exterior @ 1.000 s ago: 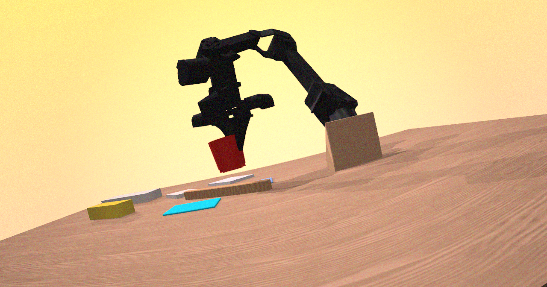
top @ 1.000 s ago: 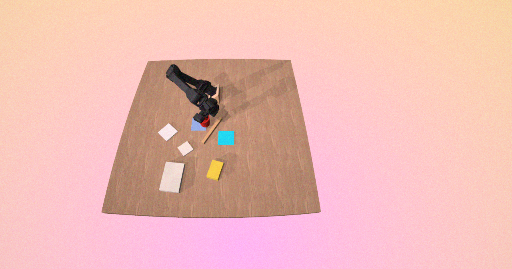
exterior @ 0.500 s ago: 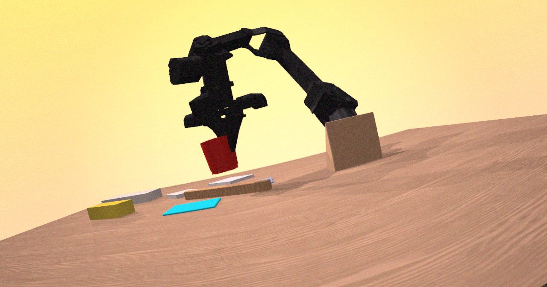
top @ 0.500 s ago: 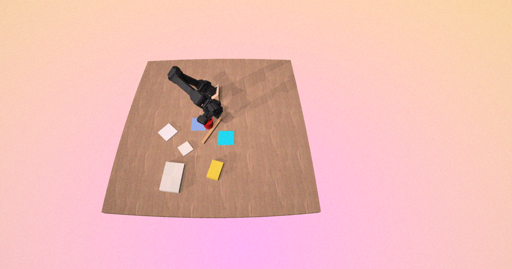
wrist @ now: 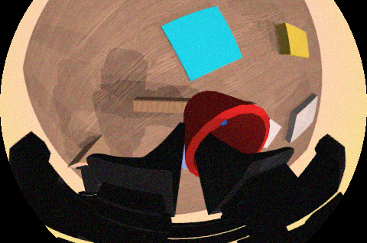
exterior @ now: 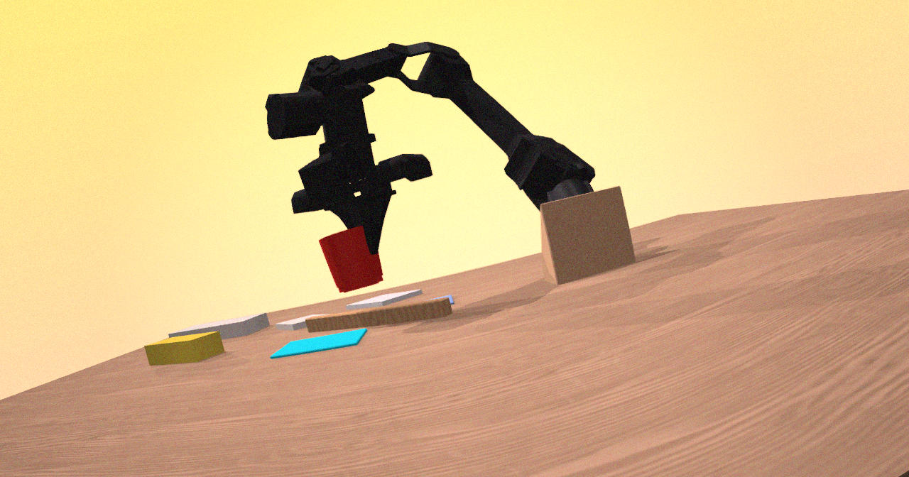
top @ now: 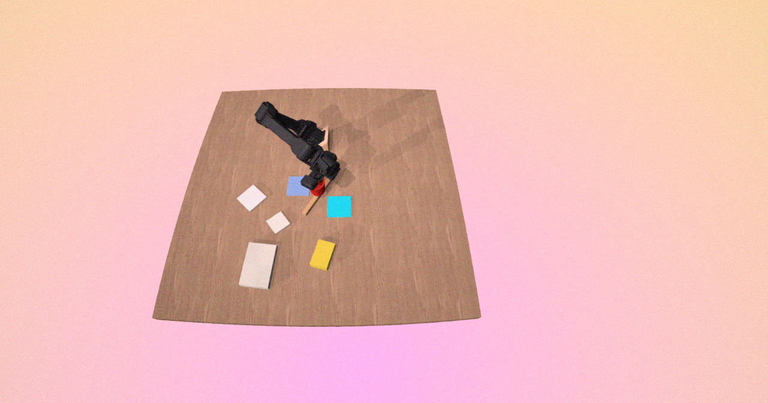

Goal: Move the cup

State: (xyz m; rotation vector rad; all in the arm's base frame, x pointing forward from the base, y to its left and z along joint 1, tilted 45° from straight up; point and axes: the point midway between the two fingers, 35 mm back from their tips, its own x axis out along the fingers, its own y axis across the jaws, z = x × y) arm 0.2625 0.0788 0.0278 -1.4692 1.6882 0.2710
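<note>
The blue marble is 4 cm ahead of my gripper tip, 3 cm to the right of it and 2 cm below it. Round my gripper tip: wooden bar (9 cm below, 2 cm to the right, 2 cm ahead); then red cup (3 cm ahead, 2 cm to the right); then cyan pad (10 cm below, 8 cm to the left, 7 cm ahead).
</note>
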